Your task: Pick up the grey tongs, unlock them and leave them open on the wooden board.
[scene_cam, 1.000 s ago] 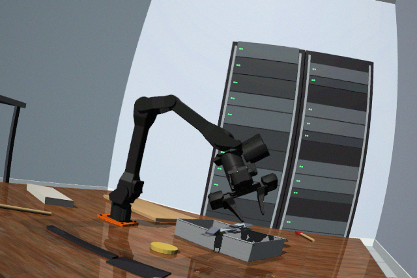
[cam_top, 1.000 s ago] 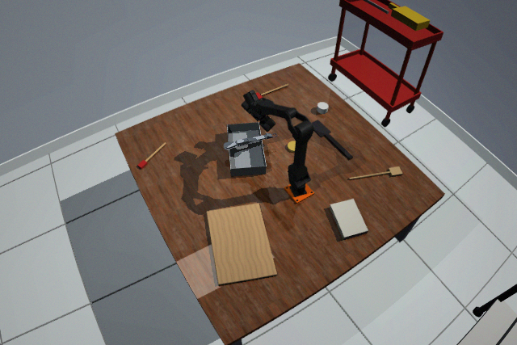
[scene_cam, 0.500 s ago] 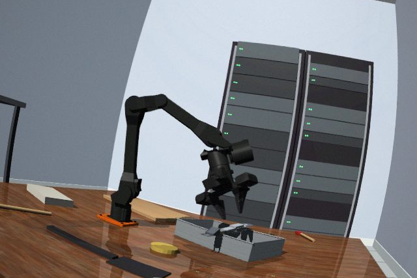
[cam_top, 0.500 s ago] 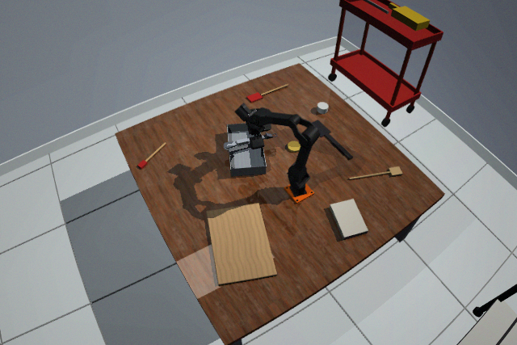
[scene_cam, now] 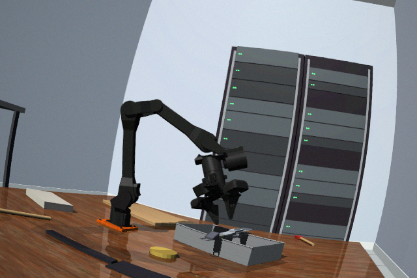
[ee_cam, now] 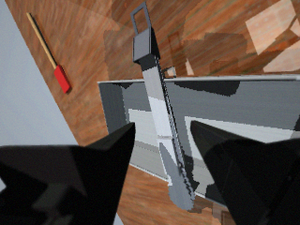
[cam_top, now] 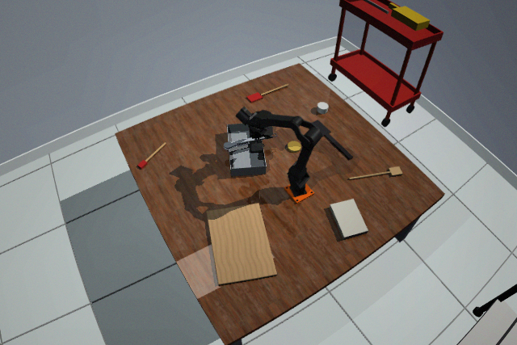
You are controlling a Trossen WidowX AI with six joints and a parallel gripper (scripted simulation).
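Now: the grey roasting tin 10 mm ahead of my gripper tip, 40 mm to the left of it and 70 mm below it. From my gripper tip the other things lie so: yellow disc (50 mm behind, 200 mm to the right, 90 mm below); red spatula (410 mm ahead, 220 mm to the right, 90 mm below); black spatula (40 mm behind, 410 mm to the right, 100 mm below).
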